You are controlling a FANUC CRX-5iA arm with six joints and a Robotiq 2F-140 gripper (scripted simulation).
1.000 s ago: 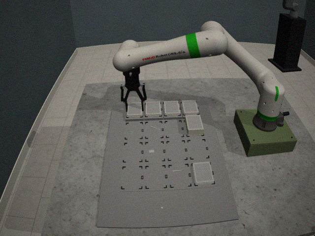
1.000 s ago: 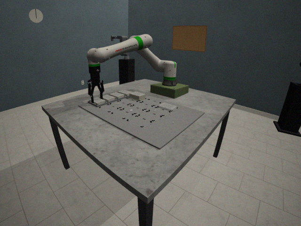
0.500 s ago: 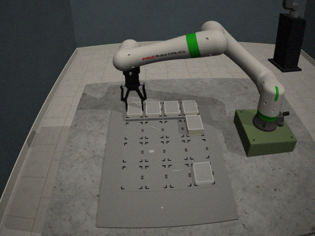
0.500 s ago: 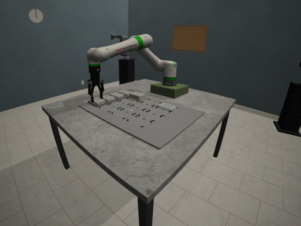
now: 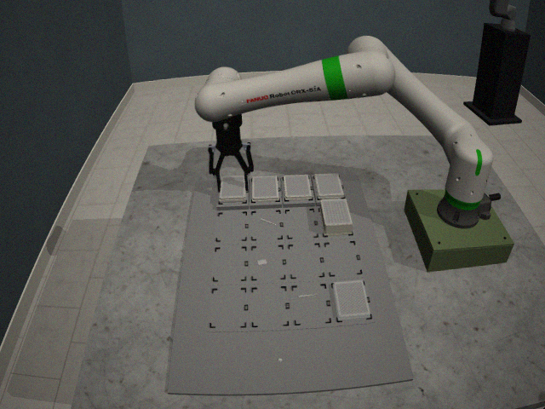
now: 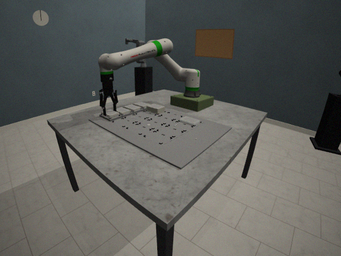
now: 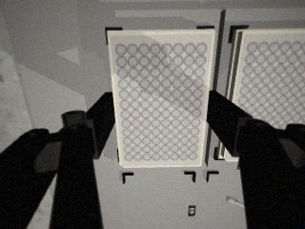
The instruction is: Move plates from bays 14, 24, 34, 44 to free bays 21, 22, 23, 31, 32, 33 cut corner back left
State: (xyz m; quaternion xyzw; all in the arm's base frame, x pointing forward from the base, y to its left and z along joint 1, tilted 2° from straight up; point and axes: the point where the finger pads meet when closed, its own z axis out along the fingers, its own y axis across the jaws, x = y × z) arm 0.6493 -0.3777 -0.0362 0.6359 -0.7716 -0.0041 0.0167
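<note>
My hand is 110 mm past the white pointed piece, 490 mm to the right of it and 50 mm above it. Also, from my hand: sealed deep-well block (280 mm behind, 220 mm to the left, 30 mm below).
</note>
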